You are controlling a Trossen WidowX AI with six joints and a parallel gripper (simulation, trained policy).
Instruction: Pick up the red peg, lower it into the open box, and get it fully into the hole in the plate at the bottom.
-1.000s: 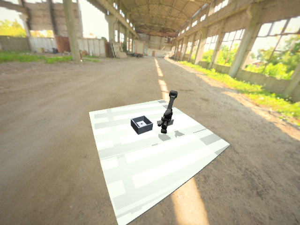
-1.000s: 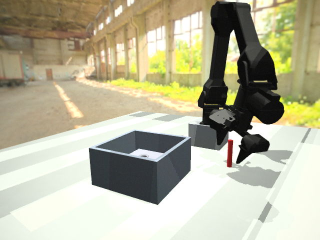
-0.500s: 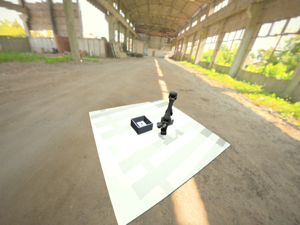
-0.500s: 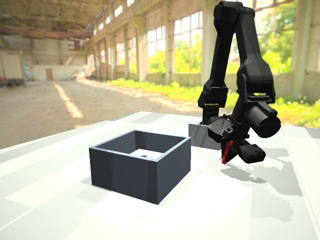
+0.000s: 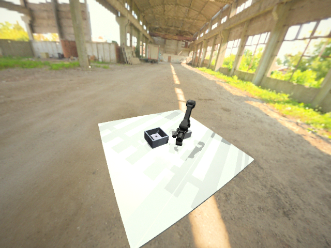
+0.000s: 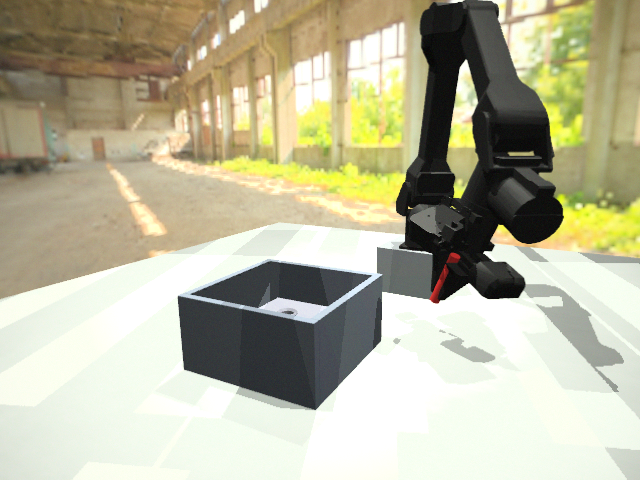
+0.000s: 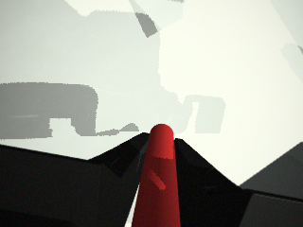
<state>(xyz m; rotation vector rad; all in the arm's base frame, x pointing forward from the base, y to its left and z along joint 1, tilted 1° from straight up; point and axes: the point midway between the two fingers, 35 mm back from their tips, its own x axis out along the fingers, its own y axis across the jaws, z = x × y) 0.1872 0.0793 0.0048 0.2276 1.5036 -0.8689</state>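
Right now the dark grey box is 17 cm to the right of my gripper tip, 15 cm ahead of it and 3 cm below it. The rest, counted from my gripper tip: red peg (3 cm above, 1 cm to the left, 1 cm ahead).
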